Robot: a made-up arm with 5 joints.
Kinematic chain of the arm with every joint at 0, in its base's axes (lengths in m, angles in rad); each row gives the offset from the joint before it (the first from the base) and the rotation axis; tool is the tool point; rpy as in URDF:
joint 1: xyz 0.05 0 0.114 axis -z
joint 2: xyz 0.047 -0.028 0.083 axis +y
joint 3: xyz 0.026 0 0.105 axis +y
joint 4: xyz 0.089 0 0.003 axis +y
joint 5: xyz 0.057 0.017 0 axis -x
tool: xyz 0 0 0 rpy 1.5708 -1.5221 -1.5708
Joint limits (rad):
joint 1: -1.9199..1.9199
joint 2: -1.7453..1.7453
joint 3: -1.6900..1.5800
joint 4: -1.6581..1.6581
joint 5: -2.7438..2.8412
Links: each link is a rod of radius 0.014 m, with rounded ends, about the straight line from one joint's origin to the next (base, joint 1, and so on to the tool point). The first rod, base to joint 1, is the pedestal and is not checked.
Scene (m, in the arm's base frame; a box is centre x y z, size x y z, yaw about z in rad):
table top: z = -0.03
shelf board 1: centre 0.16 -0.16 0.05 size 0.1 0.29 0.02 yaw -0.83
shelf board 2: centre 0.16 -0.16 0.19 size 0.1 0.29 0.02 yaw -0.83
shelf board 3: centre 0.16 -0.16 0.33 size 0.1 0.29 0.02 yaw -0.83
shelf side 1: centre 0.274 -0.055 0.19 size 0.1 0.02 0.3 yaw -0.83
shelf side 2: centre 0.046 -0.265 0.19 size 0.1 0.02 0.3 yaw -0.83
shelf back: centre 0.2 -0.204 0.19 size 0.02 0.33 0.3 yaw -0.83
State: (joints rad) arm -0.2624 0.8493 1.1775 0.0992 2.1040
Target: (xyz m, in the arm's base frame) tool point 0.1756 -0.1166 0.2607
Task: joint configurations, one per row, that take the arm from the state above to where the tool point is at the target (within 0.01 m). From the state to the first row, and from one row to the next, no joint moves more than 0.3 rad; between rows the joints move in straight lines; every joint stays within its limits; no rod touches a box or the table.
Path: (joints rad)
1: -0.1777 0.5774 1.1696 0.1509 2.1040
2: -0.0930 0.3055 1.1616 0.2025 2.1040
3: -0.0084 0.0336 1.1537 0.2542 2.1040
4: 0.0763 -0.2383 1.1458 0.3058 2.1040
5: 0.1610 -0.5102 1.1378 0.3575 2.1040
6: 0.2457 -0.7821 1.1299 0.4091 2.1040
7: 0.3303 -1.0540 1.1220 0.4608 2.1040
8: 0.4150 -1.3259 1.1140 0.5124 2.1040
9: 0.4997 -1.5978 1.1061 0.5641 2.1040
10: 0.5366 -1.3553 1.0333 0.4334 2.1040
11: 0.5734 -1.1129 0.9606 0.3028 2.1040
12: 0.6103 -0.8704 0.8878 0.1722 2.1040
13: 0.6472 -0.6279 0.8151 0.0415 2.1040
14: 0.6840 -0.3854 0.7423 -0.0891 2.1040

